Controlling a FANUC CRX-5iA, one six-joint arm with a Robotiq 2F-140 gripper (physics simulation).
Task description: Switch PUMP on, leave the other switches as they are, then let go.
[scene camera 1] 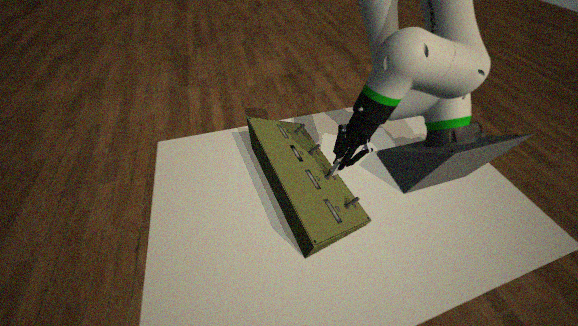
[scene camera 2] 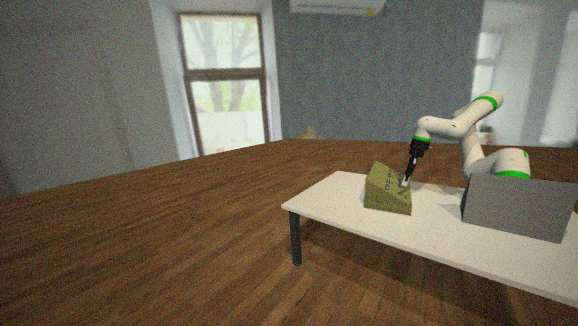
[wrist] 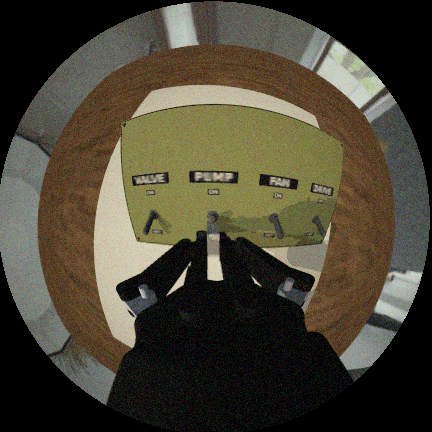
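Pixels of known places: gripper, fingertip midpoint: [scene camera 1: 333,173] [scene camera 2: 403,185] [wrist: 210,229]; arm's base, origin of the base link: [scene camera 1: 448,143] [scene camera 2: 511,193].
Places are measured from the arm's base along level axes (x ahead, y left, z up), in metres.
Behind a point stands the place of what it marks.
A green sloped panel [scene camera 1: 312,216] @[y 0.107, x 0.600, z 0.011 m] [scene camera 2: 381,200] @[y 0.170, x 0.537, z -0.091 m] [wrist: 225,135] @[y -0.031, x 0.603, z 0.003 m] carries levers labelled VALVE, PUMP, FAN and DRIVE. My gripper [scene camera 1: 334,168] @[y -0.030, x 0.451, z -0.050 m] [scene camera 2: 404,183] @[y -0.030, x 0.451, z -0.050 m] [wrist: 210,229] @[y -0.030, x 0.451, z -0.050 m] is shut and empty. Its fingertips are at the PUMP lever [wrist: 212,218] @[y -0.031, x 0.469, z -0.014 m], on its OFF side, and hide the lower part of that lever and its OFF label; whether they touch cannot be told. The PUMP lever's exact tilt is unclear. The VALVE lever [scene camera 1: 352,202] @[y 0.090, x 0.446, z -0.041 m] [wrist: 150,223] @[y 0.082, x 0.442, z -0.043 m], FAN lever [scene camera 1: 315,149] @[y -0.144, x 0.474, z -0.042 m] [wrist: 277,226] @[y -0.147, x 0.474, z -0.039 m] and DRIVE lever [wrist: 319,226] @[y -0.265, x 0.489, z -0.042 m] lean toward OFF in the wrist view.
The panel stands on a white table [scene camera 1: 210,240] @[y 0.033, x 0.909, z -0.158 m] [scene camera 2: 325,200] @[y 0.210, x 0.881, z -0.158 m]. The arm's grey base block [scene camera 1: 440,170] @[y 0.090, x 0.126, z 0.003 m] [scene camera 2: 520,207] @[y 0.095, x -0.013, z -0.026 m] stands on the robot's side of the panel. The VALVE and FAN levers stick up on either side of the fingertips. The arm's shadow falls across the panel's FAN and DRIVE side.
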